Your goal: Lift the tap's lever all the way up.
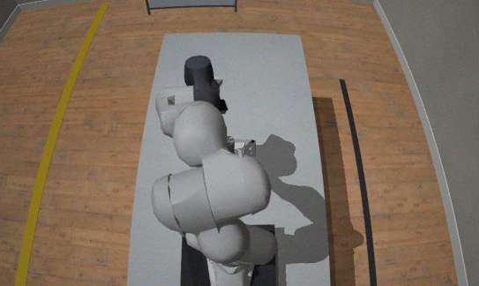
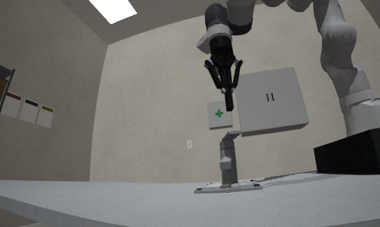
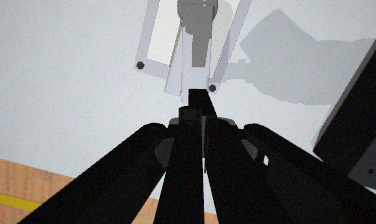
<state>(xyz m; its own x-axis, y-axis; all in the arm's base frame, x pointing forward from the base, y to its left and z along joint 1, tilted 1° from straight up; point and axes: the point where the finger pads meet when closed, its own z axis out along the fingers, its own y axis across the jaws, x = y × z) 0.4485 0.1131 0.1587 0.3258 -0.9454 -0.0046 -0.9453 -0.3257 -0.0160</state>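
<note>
Right now the lever is 1 cm ahead of my hand, 3 cm to the right of it and 10 cm below it. Round my hand: flat grey base plate 3 cm ahead, 9 cm to the right, 25 cm below; then grey tap 2 cm ahead, 6 cm to the right, 15 cm below.
</note>
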